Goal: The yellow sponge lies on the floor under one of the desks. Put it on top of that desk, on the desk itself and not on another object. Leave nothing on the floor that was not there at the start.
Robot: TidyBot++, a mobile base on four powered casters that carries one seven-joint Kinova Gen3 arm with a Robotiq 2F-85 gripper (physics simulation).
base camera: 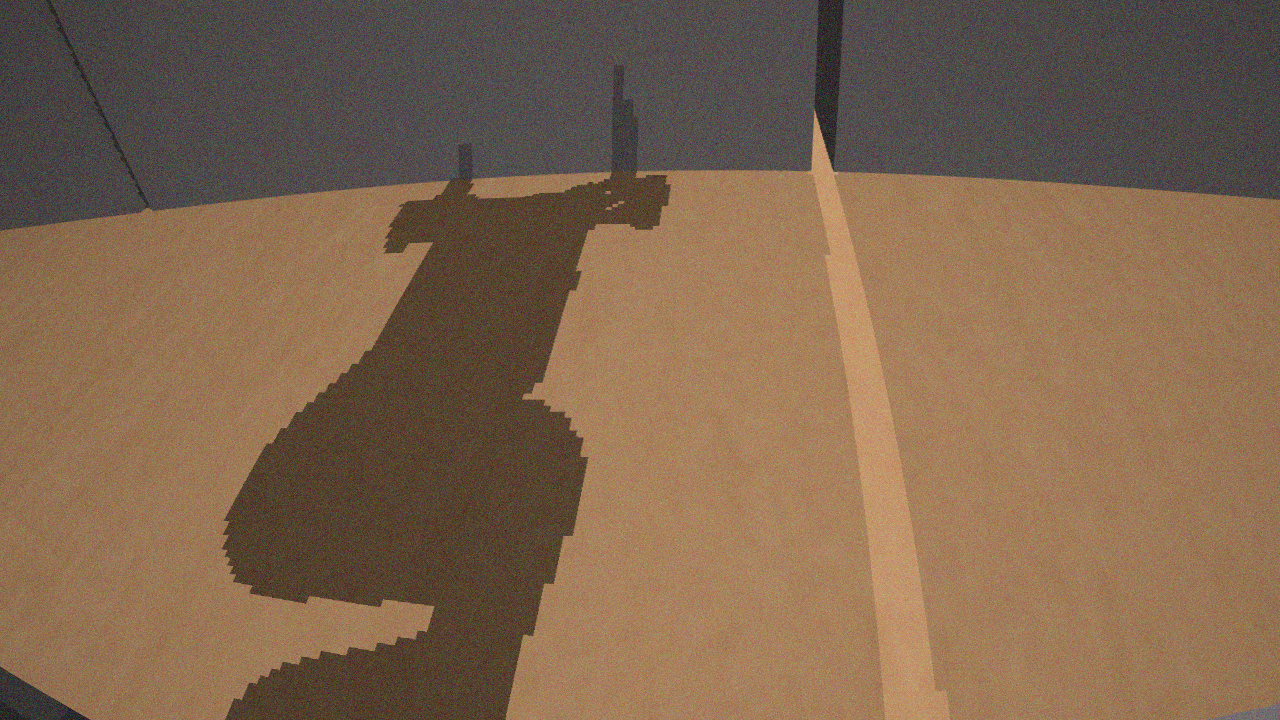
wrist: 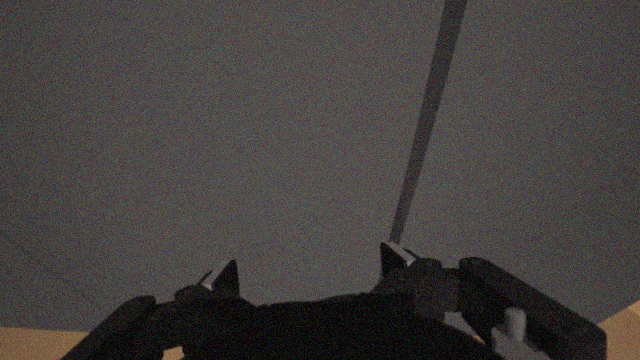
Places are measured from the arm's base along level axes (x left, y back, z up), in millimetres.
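Pixels of known places: gripper, fingertip midpoint: [wrist: 310,267].
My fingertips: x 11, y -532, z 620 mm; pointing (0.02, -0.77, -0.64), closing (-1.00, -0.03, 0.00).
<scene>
Behind a point stands the place of what it marks.
My gripper [wrist: 310,267] {z 620, x 11, y -532 mm} is open, with its two fingers far apart at the bottom of the wrist view. Nothing shows between them; they stand in front of a dark grey upright surface. How far they are from it I cannot tell. The yellow sponge does not show in either view. No desk can be made out for certain; whether the grey surface belongs to one I cannot tell.
A wide dark grey upright surface [base camera: 358,89] {z -268, x 343, y -826 mm} [wrist: 250,125] {z 567, x 88, y -802 mm} stands across the far side, with a dark vertical gap or strip [base camera: 829,80] [wrist: 431,110] {z 575, x -186, y -798 mm}. The tan floor [base camera: 716,402] {z -396, x -28, y -436 mm} carries the arm's shadow and a bright light stripe.
</scene>
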